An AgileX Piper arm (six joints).
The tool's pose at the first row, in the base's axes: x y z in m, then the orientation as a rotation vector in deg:
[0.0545 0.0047 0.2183 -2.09 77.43 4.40]
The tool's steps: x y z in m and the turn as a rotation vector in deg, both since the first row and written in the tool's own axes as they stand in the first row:
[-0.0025 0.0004 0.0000 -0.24 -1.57 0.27]
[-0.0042 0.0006 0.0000 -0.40 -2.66 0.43]
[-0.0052 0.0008 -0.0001 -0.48 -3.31 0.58]
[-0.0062 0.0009 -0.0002 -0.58 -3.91 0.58]
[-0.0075 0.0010 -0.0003 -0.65 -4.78 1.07]
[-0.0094 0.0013 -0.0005 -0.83 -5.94 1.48]
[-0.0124 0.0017 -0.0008 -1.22 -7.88 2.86]
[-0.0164 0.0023 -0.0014 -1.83 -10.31 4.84]
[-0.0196 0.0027 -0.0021 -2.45 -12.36 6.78]
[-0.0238 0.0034 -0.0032 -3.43 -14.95 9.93]
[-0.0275 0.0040 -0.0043 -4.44 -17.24 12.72]
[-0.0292 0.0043 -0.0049 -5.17 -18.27 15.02]
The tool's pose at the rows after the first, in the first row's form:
[0.0539 0.0050 0.2207 -2.04 75.86 4.80]
[0.0535 0.0052 0.2224 -2.02 74.77 5.05]
[0.0532 0.0053 0.2234 -1.96 74.12 5.24]
[0.0529 0.0054 0.2243 -2.02 73.52 5.31]
[0.0525 0.0054 0.2256 -1.71 72.66 5.77]
[0.0519 0.0056 0.2274 -1.54 71.50 6.24]
[0.0509 0.0059 0.2303 -0.87 69.57 7.65]
[0.0494 0.0063 0.2340 0.04 67.13 9.69]
[0.0480 0.0066 0.2370 0.89 65.06 11.68]
[0.0460 0.0070 0.2409 2.26 62.39 14.88]
[0.0441 0.0074 0.2443 3.34 59.99 17.77]
[0.0431 0.0076 0.2458 4.28 58.85 20.09]

